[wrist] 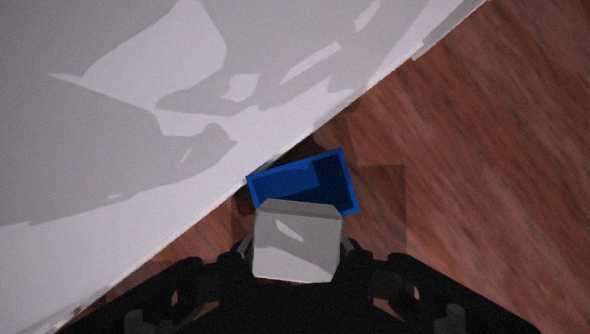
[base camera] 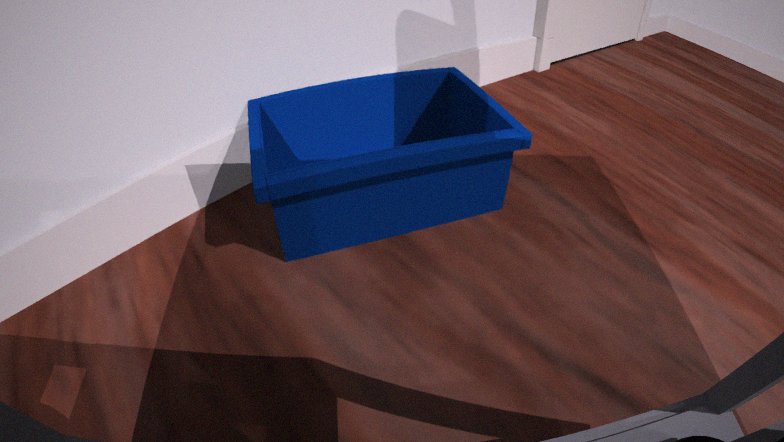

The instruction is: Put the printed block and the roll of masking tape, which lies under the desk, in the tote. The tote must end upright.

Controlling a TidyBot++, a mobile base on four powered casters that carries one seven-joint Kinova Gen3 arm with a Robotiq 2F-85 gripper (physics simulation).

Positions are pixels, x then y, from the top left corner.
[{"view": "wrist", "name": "my gripper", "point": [295, 245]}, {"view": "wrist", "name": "blue tote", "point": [324, 178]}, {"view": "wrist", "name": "grey printed block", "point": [296, 241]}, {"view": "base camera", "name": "blue tote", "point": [344, 163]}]
